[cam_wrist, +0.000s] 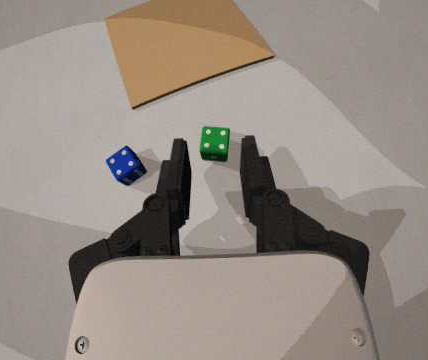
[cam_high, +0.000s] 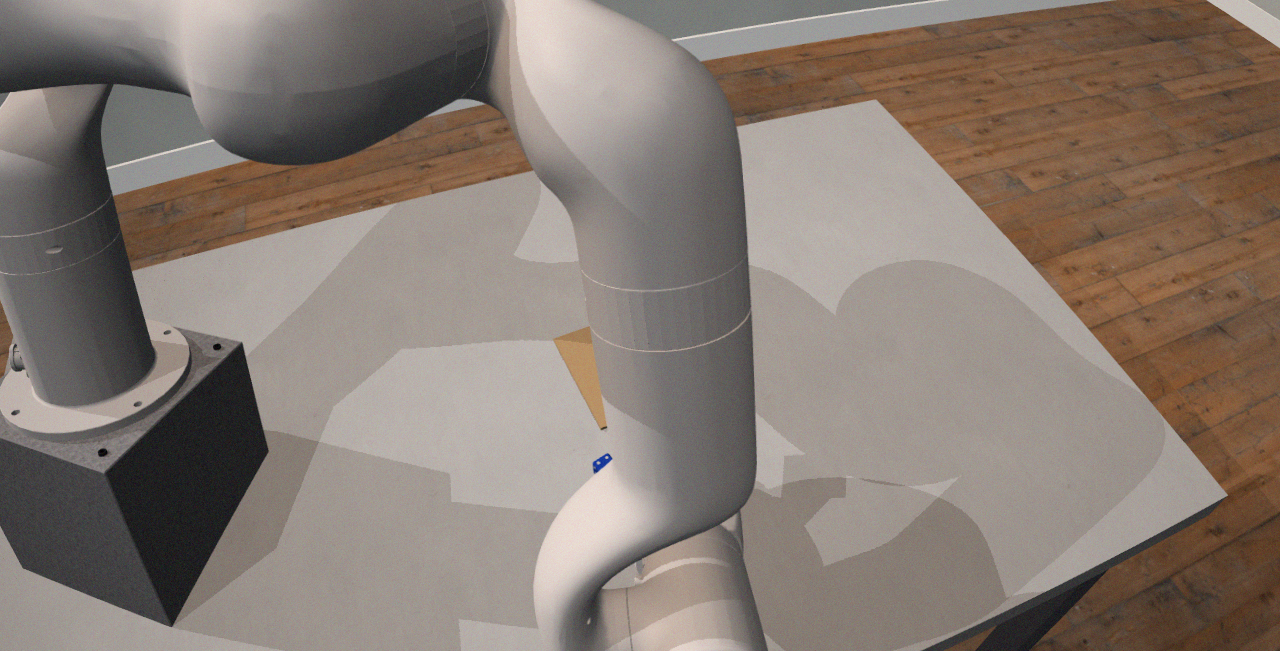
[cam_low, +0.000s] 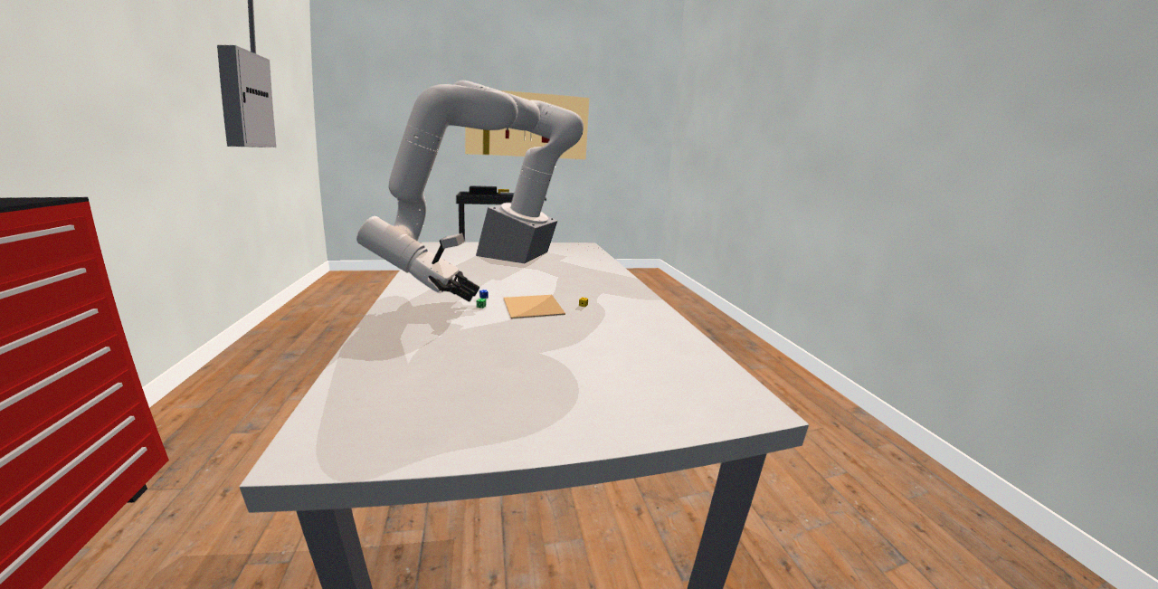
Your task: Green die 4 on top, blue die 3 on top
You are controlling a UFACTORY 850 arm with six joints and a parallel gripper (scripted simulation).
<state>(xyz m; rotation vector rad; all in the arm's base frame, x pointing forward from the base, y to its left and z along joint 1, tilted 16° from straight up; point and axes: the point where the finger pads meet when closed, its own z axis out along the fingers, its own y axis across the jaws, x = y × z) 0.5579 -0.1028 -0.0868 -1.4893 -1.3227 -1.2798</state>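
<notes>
Right now the green die is 1 cm ahead of my hand, 3 cm to the left of it and 3 cm below it. From my hand the other things lie so: blue die (6 cm behind, 3 cm to the left, 3 cm below); tan mat (1 cm behind, 17 cm to the left, 4 cm below); yellow die (2 cm behind, 31 cm to the left, 3 cm below).
</notes>
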